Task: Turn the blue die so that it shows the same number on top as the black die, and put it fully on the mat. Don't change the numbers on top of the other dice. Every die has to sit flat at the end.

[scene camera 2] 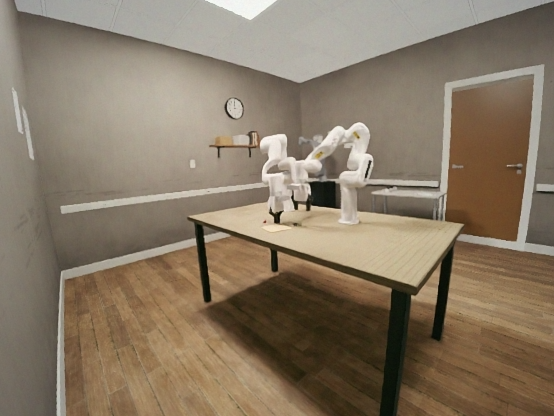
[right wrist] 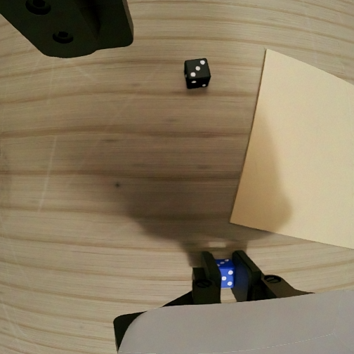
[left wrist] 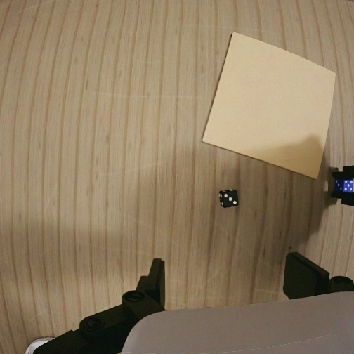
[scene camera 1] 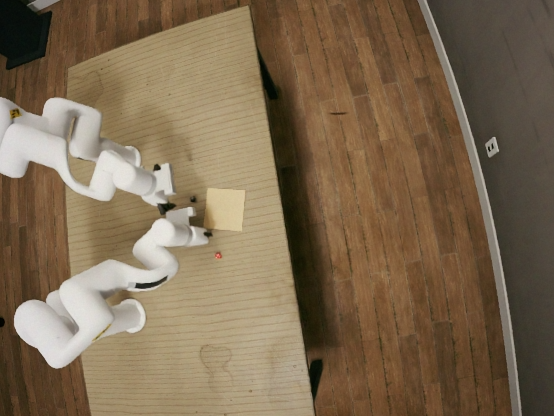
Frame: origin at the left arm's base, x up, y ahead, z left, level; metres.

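Seen in the pictures: left gripper, fingertip midpoint: [scene camera 2: 302,210]; right gripper, fingertip midpoint: [scene camera 2: 277,222]; left arm's base, origin of the base link: [scene camera 2: 348,222]; right arm's base, origin of the base link: [scene camera 2: 286,210] [scene camera 1: 131,315].
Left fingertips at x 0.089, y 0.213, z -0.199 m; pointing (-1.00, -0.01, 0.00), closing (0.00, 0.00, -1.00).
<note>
Pixels of each thing's top centre, then the offset from my left fingertips to it. Level surfaces: height alone.
- black die, middle of its top: [scene camera 1: 192,198] dx -0.073, dy +0.046, dz -0.019 m
- mat, middle of its top: [scene camera 1: 224,209] [scene camera 2: 276,227] dx -0.085, dy +0.152, dz -0.080 m
- red die, middle of its top: [scene camera 1: 217,255] [scene camera 2: 264,220] dx -0.073, dy +0.101, dz -0.233 m
- table, its level: dx -0.089 m
The blue die [left wrist: 344,185] [right wrist: 226,274] is between the right gripper's fingers, beside the mat's corner; its upper face looks like a five, partly covered. The right gripper [scene camera 1: 208,233] [scene camera 2: 276,217] is shut on it, low over the table. The black die [scene camera 1: 193,199] [left wrist: 229,198] [right wrist: 197,73] sits flat off the mat, with three on top. The mat [scene camera 1: 225,210] [scene camera 2: 276,228] [left wrist: 275,100] [right wrist: 310,150] is a pale yellow square. The left gripper [left wrist: 225,279] is open and empty above the table, on the arm side of the black die.
A red die [scene camera 1: 218,255] [scene camera 2: 265,221] lies on the table [scene camera 1: 240,325] [scene camera 2: 350,245], off the mat, below it in scene camera 1. The two grippers are close together. Part of the left gripper shows at the top left of the right wrist view.
</note>
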